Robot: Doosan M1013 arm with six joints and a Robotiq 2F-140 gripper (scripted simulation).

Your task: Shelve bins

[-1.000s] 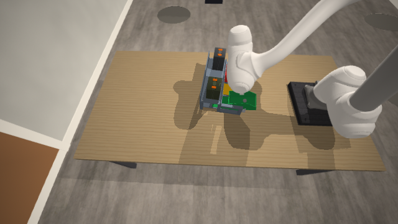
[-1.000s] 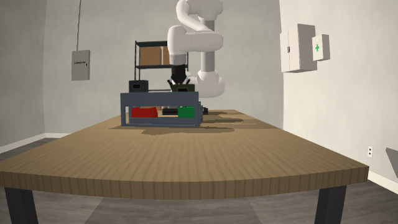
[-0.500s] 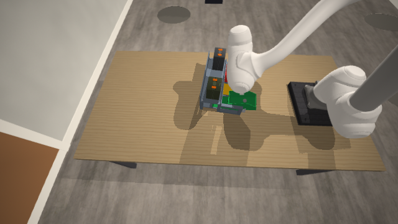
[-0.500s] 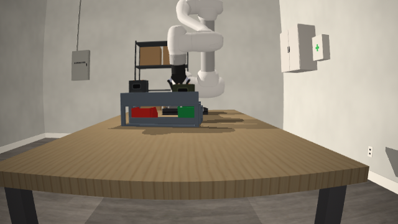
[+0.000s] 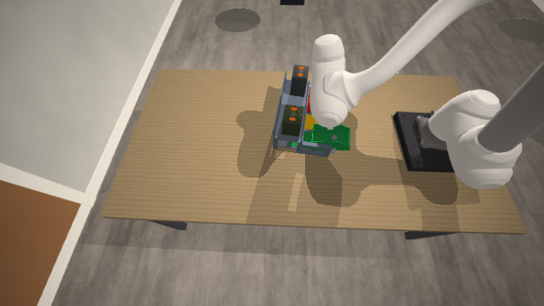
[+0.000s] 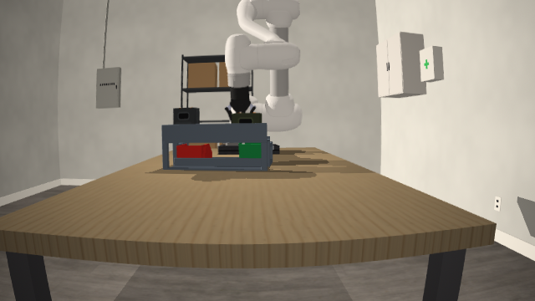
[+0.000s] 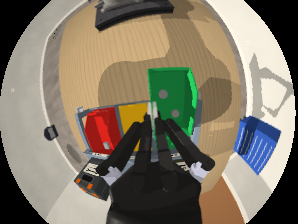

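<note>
My hand is 50 mm to the right of the green bin, 40 mm above it and 10 mm past it. Also, from my hand: red bin: 180 mm to the right, 80 mm ahead, 60 mm below.
</note>
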